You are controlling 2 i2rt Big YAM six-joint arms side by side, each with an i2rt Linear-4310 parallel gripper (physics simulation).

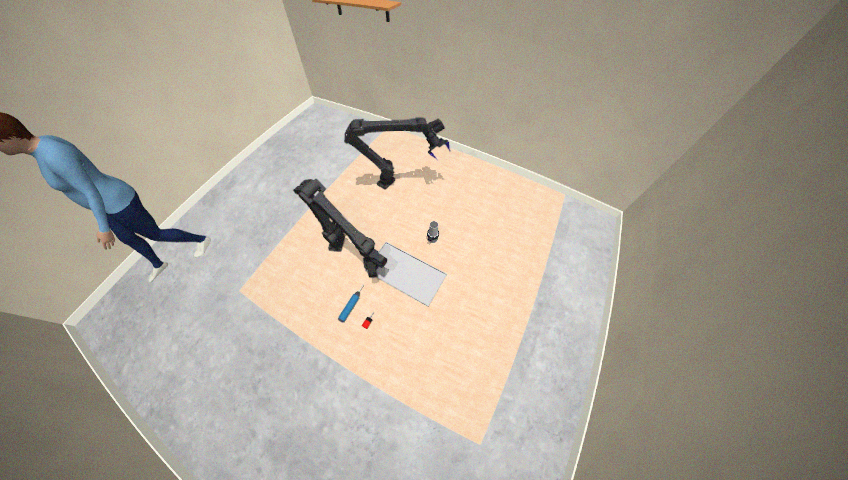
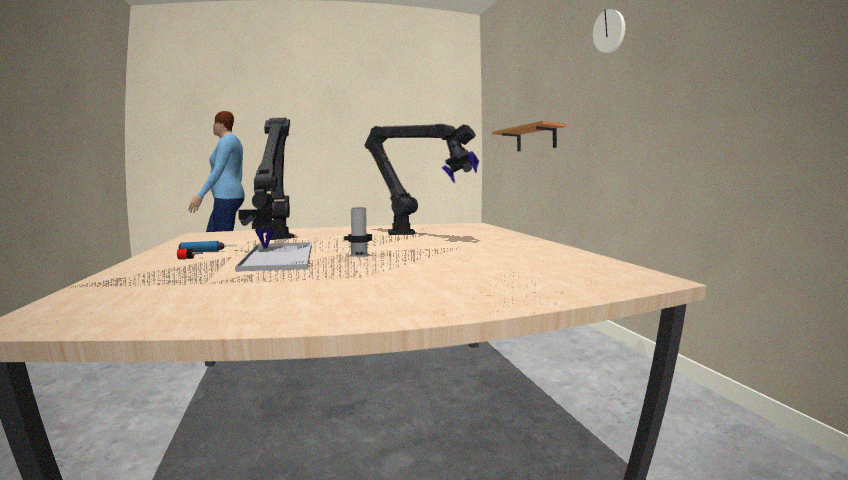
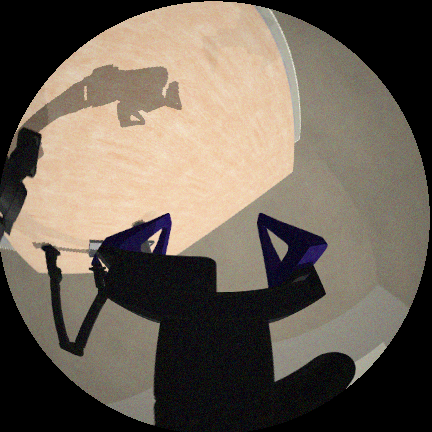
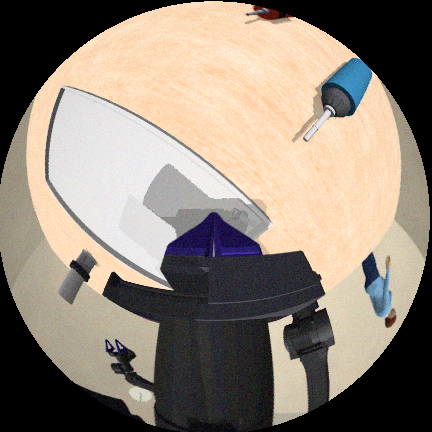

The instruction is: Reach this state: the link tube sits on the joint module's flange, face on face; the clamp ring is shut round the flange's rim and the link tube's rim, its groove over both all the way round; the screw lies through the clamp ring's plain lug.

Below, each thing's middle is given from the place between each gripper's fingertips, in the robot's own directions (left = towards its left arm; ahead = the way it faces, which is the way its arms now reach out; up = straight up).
Scene:
The shallow grey tray (image 1: 419,280) is 160 mm ahead of my right hand and 70 mm to the left of it.
Right now my left hand is 130 mm short of the shallow grey tray, 710 mm to the left of it and 260 mm above it.

